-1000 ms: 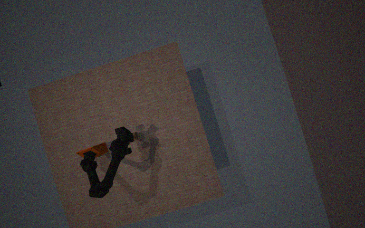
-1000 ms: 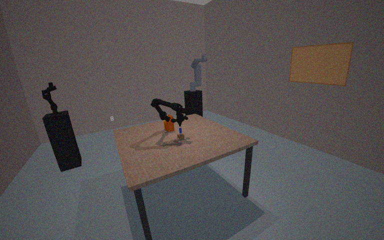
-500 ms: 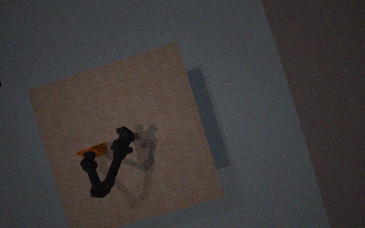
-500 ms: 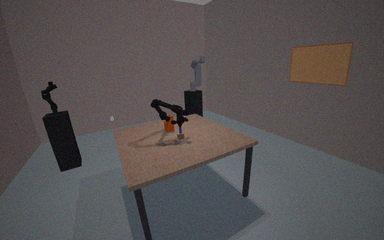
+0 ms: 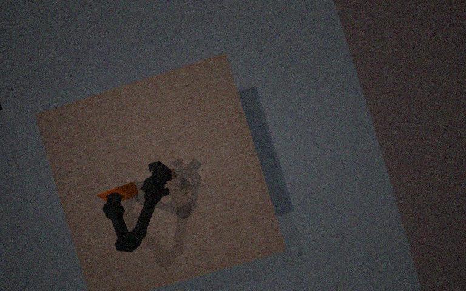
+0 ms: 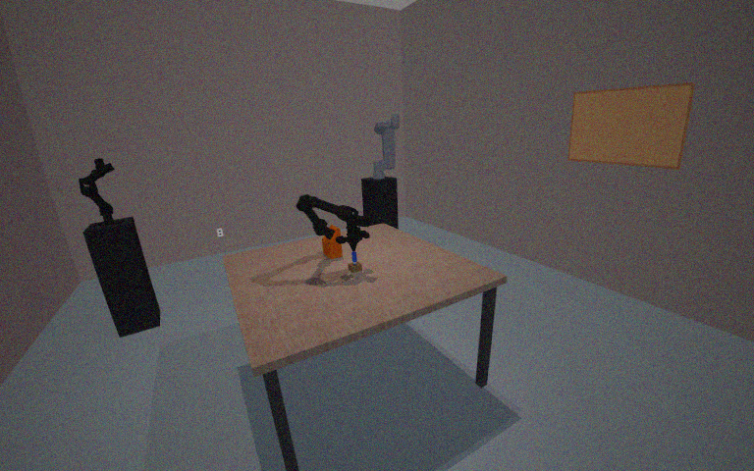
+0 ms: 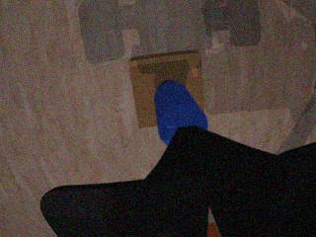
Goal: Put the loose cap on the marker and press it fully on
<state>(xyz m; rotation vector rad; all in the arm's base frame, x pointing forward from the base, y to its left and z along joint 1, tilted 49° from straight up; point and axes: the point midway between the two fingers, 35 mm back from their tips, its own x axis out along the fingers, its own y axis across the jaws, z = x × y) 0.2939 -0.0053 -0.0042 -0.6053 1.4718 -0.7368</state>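
Now: the blue cap 3 cm below my gripper tip. From my gripper tip the other things lie so: holder block (9 cm below).
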